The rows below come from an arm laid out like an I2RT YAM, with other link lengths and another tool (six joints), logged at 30 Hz.
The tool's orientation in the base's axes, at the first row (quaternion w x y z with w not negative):
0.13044 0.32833 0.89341 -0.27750
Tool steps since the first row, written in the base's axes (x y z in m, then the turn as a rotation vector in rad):
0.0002 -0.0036 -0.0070 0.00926 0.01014 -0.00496
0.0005 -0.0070 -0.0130 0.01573 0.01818 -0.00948
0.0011 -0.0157 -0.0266 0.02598 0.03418 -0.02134
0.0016 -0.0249 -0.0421 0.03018 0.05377 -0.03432
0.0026 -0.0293 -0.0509 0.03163 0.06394 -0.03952
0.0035 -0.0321 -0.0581 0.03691 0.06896 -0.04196
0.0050 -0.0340 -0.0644 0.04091 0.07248 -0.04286
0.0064 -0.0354 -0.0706 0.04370 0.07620 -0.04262
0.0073 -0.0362 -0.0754 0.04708 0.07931 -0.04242
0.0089 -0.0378 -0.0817 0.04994 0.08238 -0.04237
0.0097 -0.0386 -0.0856 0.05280 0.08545 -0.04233
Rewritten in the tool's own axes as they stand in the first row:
0.0009 0.0007 0.0078 0.00033 0.01453 -0.00140
0.0014 0.0012 0.0147 0.00148 0.02572 -0.00207
0.0021 0.0017 0.0308 0.00695 0.04742 -0.00123
0.0035 0.0026 0.0487 0.01926 0.06786 -0.00187
0.0041 0.0041 0.0585 0.02556 0.07736 -0.00348
0.0050 0.0059 0.0660 0.02519 0.08501 -0.00415
0.0055 0.0083 0.0723 0.02438 0.09023 -0.00527
0.0063 0.0109 0.0782 0.02410 0.09432 -0.00748
0.0072 0.0129 0.0826 0.02308 0.09842 -0.00928
0.0078 0.0155 0.0888 0.02249 0.10222 -0.01096
0.0084 0.0172 0.0924 0.02190 0.10603 -0.01263

